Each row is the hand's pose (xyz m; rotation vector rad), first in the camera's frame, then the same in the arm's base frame.
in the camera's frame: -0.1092 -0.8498 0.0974 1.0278 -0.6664 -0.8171
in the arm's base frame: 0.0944 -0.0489 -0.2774 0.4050 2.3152 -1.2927
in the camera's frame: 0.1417 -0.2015 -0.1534 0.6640 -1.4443 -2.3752
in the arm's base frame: 0.3266 0.4587 0.2069 -1.2543 1.1169 -1.2888
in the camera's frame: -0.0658 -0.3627 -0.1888 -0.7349 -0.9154 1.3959
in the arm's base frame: 0.3038 0.1952 0.1890 2.0014 0.3159 0.7182
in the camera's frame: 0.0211 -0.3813 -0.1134 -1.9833 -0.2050 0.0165
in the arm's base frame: 0.2765 0.2704 0.1043 0.3295 0.7172 1.8368
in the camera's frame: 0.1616 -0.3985 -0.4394 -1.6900 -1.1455 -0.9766
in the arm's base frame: 0.0492 0.3283 0.3713 -0.3504 0.7463 0.8100
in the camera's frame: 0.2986 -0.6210 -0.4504 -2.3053 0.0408 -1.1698
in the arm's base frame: -0.1908 0.3263 0.2672 -0.9300 0.6927 1.7461
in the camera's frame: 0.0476 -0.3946 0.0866 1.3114 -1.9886 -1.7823
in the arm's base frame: 0.3388 0.3173 -0.0822 -0.6993 0.7717 -1.8497
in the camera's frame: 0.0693 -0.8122 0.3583 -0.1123 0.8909 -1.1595
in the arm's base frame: 0.1392 0.1617 -0.5120 0.5646 -2.7366 -0.8134
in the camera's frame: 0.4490 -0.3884 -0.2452 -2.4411 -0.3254 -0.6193
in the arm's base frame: -0.0126 0.6056 0.1721 -0.4298 0.4160 1.7211
